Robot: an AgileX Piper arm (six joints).
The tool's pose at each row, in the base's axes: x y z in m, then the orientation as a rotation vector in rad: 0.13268, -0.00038, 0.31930, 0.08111, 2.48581, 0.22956; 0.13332, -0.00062, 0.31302, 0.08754, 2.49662, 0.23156; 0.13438, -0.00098, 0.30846, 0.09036, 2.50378, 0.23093; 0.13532, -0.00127, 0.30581, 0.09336, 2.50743, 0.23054; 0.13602, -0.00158, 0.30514, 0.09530, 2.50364, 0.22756; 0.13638, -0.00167, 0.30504, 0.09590, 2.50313, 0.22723; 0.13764, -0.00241, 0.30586, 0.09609, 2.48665, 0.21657; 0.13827, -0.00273, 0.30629, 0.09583, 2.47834, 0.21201; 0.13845, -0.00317, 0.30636, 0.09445, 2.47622, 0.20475; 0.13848, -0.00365, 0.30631, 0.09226, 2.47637, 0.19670; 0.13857, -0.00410, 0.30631, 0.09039, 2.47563, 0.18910; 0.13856, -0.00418, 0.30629, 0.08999, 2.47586, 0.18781
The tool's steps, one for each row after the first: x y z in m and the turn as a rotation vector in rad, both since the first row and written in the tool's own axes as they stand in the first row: 0.00318, -0.00139, 0.00528, 0.00110, 0.01066, 0.00561; 0.00499, -0.00258, 0.00944, 0.00287, 0.01760, 0.00780; 0.00578, -0.00335, 0.01205, 0.00420, 0.02107, 0.01001; 0.00558, -0.00378, 0.01295, 0.00645, 0.01696, 0.01050; 0.00534, -0.00388, 0.01323, 0.00678, 0.01640, 0.01083; 0.00377, -0.00446, 0.01324, 0.01298, -0.00094, 0.00762; 0.00298, -0.00469, 0.01324, 0.01545, -0.00959, 0.00594; 0.00274, -0.00511, 0.01323, 0.02014, -0.01227, 0.00305; 0.00269, -0.00559, 0.01321, 0.02540, -0.01272, -0.00050; 0.00257, -0.00603, 0.01320, 0.03034, -0.01400, -0.00376; 0.00258, -0.00611, 0.01320, 0.03119, -0.01386, -0.00436
